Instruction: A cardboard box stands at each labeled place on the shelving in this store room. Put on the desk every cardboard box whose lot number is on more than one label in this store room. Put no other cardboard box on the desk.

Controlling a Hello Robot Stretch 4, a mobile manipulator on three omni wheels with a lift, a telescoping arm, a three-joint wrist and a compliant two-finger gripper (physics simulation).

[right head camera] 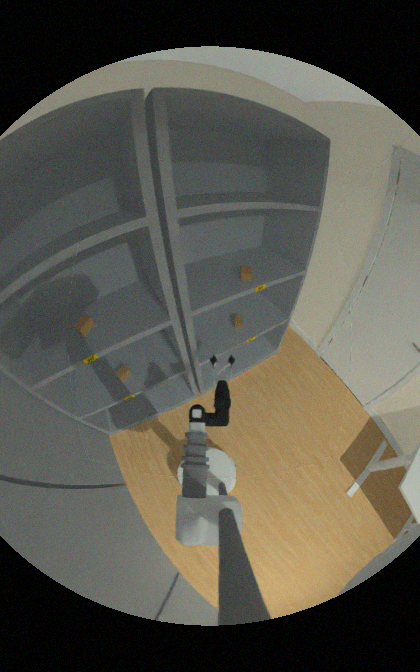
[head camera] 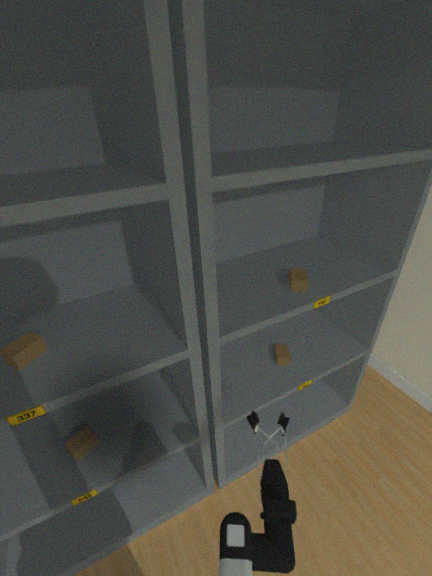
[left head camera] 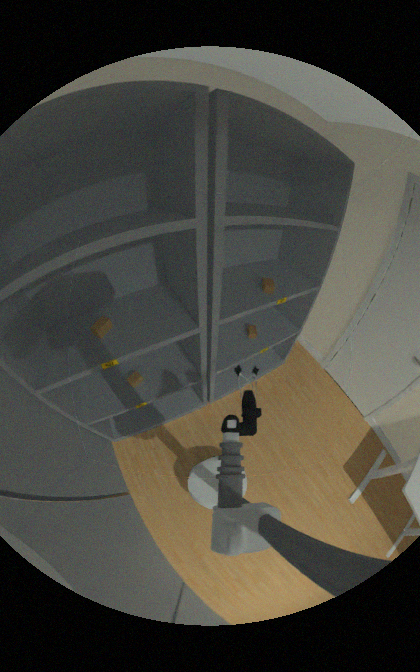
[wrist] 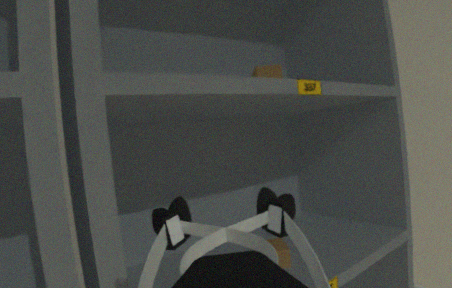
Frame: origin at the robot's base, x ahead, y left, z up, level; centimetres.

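Where they show: gripper, fingertip midpoint: (head camera: 267, 412) (wrist: 223, 208).
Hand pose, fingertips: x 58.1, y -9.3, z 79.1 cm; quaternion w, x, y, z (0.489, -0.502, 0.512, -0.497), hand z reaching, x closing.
Note:
Things, the pixels of their centre, and the offset from my fingertips. "spot": a spot on its surface instead.
- cardboard box at the middle of its body: (head camera: 24, 350) dx +3.9, dy +69.8, dz +19.8 cm
- yellow label at a spot on its surface: (head camera: 26, 415) spot: dx -13.4, dy +59.0, dz +15.8 cm
- upper box at the middle of its body: (wrist: 266, 80) (head camera: 297, 279) dx +43.1, dy -14.6, dz +19.8 cm
- blurred label at a spot on its surface: (wrist: 309, 87) (head camera: 321, 302) spot: dx +33.9, dy -21.8, dz +15.5 cm
- unreadable label at a spot on its surface: (head camera: 305, 384) spot: dx +34.0, dy -22.1, dz -29.6 cm
In the left shelf unit a cardboard box (head camera: 24, 351) (left head camera: 102, 327) (right head camera: 84, 326) stands above a yellow label (head camera: 26, 415) reading 337. A lower box (head camera: 82, 443) (left head camera: 134, 379) (right head camera: 123, 373) stands above a label (head camera: 84, 497) too blurred to read. In the right unit an upper box (head camera: 299, 280) (left head camera: 268, 285) (right head camera: 246, 273) (wrist: 268, 71) has a blurred label (head camera: 322, 302) (wrist: 309, 87). A lower box (head camera: 282, 354) (left head camera: 251, 331) (right head camera: 238, 321) (wrist: 281, 252) has an unreadable label (head camera: 305, 384). My gripper (head camera: 269, 422) (left head camera: 247, 370) (right head camera: 222, 360) (wrist: 223, 208) is open and empty, before the right unit.
A white desk corner (left head camera: 412, 492) (right head camera: 412, 490) with pale legs shows at the right edge of both side head views. Upright shelf posts (head camera: 200, 250) stand between the two units. A door (left head camera: 385, 320) (right head camera: 372, 300) is in the right wall. My round base (left head camera: 202, 487) stands on the wooden floor.

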